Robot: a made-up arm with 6 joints.
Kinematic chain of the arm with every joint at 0, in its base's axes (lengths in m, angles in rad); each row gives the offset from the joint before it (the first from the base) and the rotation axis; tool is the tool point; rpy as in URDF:
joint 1: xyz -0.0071 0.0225 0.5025 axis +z
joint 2: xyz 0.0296 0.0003 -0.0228 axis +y
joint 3: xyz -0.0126 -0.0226 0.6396 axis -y
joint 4: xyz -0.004 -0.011 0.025 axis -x
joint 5: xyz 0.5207 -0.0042 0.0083 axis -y
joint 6: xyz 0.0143 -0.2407 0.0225 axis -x
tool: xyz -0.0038 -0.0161 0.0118 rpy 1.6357 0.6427 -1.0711
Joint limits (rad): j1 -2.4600..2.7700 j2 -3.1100..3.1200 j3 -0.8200..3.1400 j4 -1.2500..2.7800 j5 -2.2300..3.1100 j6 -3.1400..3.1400
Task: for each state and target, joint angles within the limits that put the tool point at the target. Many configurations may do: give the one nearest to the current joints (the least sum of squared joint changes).
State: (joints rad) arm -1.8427 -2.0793 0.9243 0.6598 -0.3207 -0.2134
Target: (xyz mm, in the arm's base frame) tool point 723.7 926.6 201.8
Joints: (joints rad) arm -2.4259 -1.9388 0.8610 0.7483 -0.3176 -0.2045
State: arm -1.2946 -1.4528 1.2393 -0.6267 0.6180 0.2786
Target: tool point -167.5 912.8 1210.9
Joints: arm -1.6900 -0.9731 1.5395 -0.6678 0.3256 0.2261
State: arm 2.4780 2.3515 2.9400 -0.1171 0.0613 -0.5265
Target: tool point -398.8 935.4 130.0
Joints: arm 2.2819 2.4638 2.7320 -0.2138 0.0498 -0.5339
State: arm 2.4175 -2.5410 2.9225 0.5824 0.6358 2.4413
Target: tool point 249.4 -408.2 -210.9
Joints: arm 1.7383 -1.7993 2.7698 0.7144 0.6526 2.4283
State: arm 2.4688 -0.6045 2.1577 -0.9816 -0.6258 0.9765
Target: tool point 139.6 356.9 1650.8
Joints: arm 1.8877 0.2095 1.7530 -0.7250 -0.4913 0.9412
